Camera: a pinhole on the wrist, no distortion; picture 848 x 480 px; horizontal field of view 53.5 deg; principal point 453.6 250.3 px. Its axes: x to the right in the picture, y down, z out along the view. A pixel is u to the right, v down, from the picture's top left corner.
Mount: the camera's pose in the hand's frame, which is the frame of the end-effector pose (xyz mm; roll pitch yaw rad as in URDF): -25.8 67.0 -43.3 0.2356 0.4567 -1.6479
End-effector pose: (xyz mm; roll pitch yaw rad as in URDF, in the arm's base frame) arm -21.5 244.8 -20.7 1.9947 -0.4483 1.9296
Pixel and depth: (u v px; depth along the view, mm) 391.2 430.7 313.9
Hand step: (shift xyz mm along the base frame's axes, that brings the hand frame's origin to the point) 187.7 99.9 -156.4
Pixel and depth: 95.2 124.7 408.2
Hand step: 390.0 16.0 -163.7
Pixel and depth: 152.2 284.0 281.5
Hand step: 244.2 42.5 -95.4
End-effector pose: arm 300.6 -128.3 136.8 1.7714 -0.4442 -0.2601
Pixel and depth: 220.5 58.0 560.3
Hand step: -332.7 -405.5 -211.8
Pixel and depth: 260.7 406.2 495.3
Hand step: -107.9 -425.6 -153.5
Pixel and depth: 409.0 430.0 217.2
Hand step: -51.4 -145.5 -63.0
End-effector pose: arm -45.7 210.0 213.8 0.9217 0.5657 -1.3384
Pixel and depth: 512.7 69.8 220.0
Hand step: -137.5 49.5 118.2
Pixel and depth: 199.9 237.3 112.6
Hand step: -24.0 -3.7 99.7
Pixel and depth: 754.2 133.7 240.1
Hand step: -180.0 72.5 61.6
